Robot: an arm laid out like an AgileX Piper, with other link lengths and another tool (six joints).
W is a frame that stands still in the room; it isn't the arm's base.
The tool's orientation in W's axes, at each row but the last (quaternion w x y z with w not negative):
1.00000, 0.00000, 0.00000, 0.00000
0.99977, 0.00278, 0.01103, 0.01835
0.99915, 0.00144, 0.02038, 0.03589
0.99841, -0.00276, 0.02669, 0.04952
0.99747, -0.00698, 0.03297, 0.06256
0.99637, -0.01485, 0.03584, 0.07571
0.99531, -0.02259, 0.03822, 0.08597
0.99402, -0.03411, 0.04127, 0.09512
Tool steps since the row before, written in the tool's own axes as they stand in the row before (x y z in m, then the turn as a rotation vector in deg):
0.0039, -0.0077, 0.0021, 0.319, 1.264, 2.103
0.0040, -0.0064, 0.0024, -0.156, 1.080, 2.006
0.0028, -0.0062, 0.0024, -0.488, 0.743, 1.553
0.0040, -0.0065, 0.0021, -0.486, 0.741, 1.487
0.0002, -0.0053, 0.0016, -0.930, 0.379, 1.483
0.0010, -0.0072, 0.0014, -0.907, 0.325, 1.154
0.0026, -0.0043, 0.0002, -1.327, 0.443, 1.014
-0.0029, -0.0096, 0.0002, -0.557, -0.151, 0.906
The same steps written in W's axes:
0.0039, -0.0077, 0.0021, 0.319, 1.264, 2.103
0.0043, -0.0063, 0.0023, -0.151, 1.063, 2.015
0.0033, -0.0060, 0.0023, -0.476, 0.704, 1.575
0.0047, -0.0061, 0.0019, -0.477, 0.701, 1.509
0.0010, -0.0052, 0.0016, -0.872, 0.287, 1.538
0.0022, -0.0069, 0.0015, -0.864, 0.226, 1.209
0.0033, -0.0038, 0.0002, -1.307, 0.263, 1.099
-0.0010, -0.0099, 0.0010, -0.448, -0.183, 0.959

